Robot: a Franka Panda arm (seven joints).
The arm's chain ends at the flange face. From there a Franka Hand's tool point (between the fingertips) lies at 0.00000 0.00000 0.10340 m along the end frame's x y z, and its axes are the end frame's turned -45 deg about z.
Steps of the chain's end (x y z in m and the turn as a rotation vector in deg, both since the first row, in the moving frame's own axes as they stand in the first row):
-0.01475, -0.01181, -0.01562, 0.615, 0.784, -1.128
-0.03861, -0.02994, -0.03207, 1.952, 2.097, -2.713
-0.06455, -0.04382, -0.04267, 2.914, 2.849, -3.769
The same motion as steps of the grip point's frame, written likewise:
-0.00029, -0.01858, -0.01564, -0.120, 0.989, -1.128
-0.00096, -0.04841, -0.03220, -0.103, 2.863, -2.713
-0.00732, -0.07695, -0.04293, 0.046, 4.075, -3.769

